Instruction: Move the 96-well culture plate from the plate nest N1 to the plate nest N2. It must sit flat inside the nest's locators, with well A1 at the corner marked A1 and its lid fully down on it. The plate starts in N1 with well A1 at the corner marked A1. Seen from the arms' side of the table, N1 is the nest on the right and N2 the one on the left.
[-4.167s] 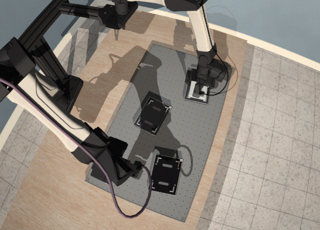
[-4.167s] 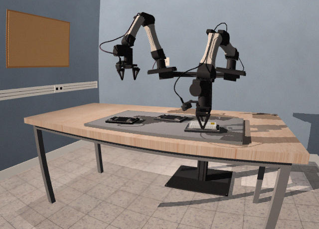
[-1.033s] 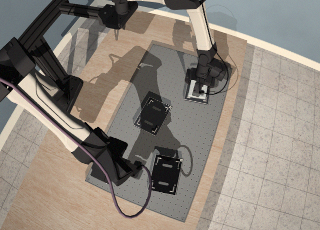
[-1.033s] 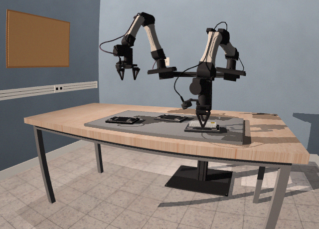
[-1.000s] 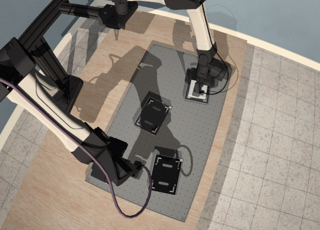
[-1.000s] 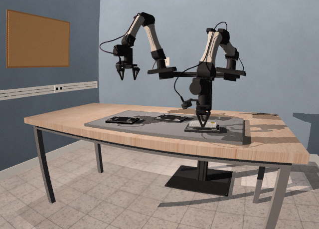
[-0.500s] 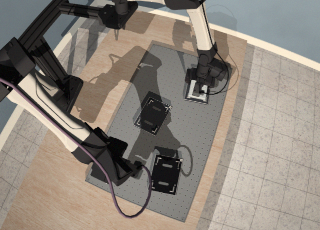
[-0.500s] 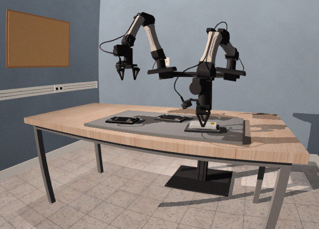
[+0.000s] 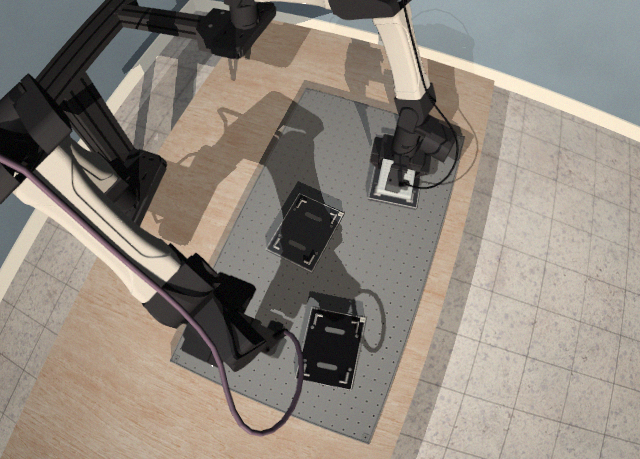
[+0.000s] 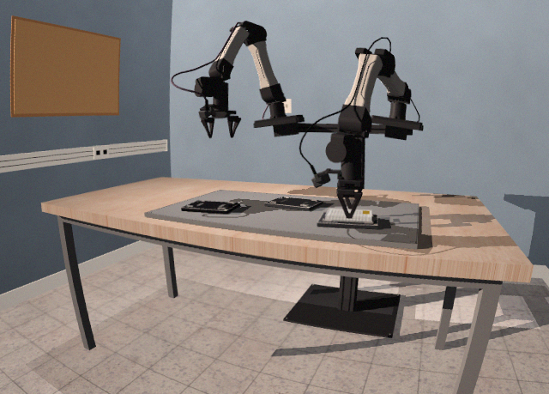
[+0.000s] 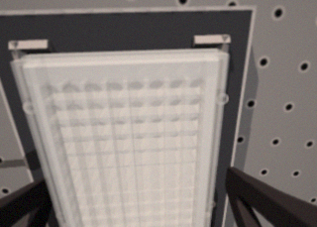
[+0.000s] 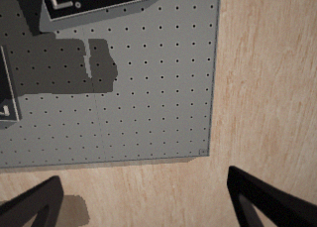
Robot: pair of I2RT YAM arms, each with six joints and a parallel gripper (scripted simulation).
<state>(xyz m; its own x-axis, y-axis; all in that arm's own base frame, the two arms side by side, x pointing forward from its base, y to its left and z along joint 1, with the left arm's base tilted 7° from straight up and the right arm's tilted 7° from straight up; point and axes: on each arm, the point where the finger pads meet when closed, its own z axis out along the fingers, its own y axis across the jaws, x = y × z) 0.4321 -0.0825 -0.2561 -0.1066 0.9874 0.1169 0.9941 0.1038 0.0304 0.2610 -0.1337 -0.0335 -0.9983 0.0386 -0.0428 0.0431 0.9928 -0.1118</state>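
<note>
Now: left hand 1 cm above the 96-well plate. The rest, counted from my left hand: perforated board (22 cm to the right, 9 cm behind, 4 cm below); A1 mark (16 cm to the right, 9 cm behind, 2 cm below).
</note>
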